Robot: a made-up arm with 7 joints. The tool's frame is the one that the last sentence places.
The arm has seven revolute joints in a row. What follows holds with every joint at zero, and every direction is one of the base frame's. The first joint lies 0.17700 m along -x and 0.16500 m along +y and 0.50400 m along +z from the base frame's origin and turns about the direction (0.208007, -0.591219, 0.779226). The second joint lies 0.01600 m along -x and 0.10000 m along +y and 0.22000 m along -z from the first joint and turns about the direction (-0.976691, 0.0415, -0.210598). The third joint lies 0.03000 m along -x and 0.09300 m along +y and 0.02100 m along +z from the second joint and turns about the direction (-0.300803, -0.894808, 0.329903). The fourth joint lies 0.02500 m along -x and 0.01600 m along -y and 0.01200 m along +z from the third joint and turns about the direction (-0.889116, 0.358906, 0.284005). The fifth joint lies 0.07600 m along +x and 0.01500 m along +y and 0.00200 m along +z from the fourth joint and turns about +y. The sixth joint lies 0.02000 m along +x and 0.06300 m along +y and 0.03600 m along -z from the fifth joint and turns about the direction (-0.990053, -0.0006, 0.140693). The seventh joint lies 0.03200 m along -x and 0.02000 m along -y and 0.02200 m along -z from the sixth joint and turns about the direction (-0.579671, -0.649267, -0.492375). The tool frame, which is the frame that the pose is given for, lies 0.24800 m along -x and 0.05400 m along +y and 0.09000 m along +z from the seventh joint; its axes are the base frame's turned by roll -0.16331, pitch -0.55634 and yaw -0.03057 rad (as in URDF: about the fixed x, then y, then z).
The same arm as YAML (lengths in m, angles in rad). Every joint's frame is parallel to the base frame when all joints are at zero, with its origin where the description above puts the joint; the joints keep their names.
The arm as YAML. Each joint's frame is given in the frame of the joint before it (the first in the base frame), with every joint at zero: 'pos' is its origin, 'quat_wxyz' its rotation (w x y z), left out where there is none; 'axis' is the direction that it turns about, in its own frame. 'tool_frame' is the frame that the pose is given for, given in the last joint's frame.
length_unit: m
angle_unit: rad
joints:
  - joint: joint 1
    pos: [-0.177, 0.165, 0.504]
    axis: [0.208007, -0.591219, 0.779226]
  - joint: joint 2
    pos: [-0.016, 0.1, -0.22]
    axis: [-0.976691, 0.0415, -0.210598]
  - joint: joint 3
    pos: [-0.03, 0.093, 0.021]
    axis: [-0.300803, -0.894808, 0.329903]
  - joint: joint 4
    pos: [-0.025, -0.016, 0.012]
    axis: [-0.889116, 0.358906, 0.284005]
  - joint: joint 5
    pos: [0.076, 0.015, 0.002]
    axis: "+y"
  - joint: joint 6
    pos: [0.02, 0.063, -0.036]
    axis: [-0.990053, -0.0006, 0.140693]
  - joint: joint 7
    pos: [-0.032, -0.02, -0.022]
    axis: [-0.579671, -0.649267, -0.492375]
tool_frame:
  pos: [-0.248, 0.054, 0.09]
  quat_wxyz: [0.957901, -0.082603, -0.272451, -0.037043]

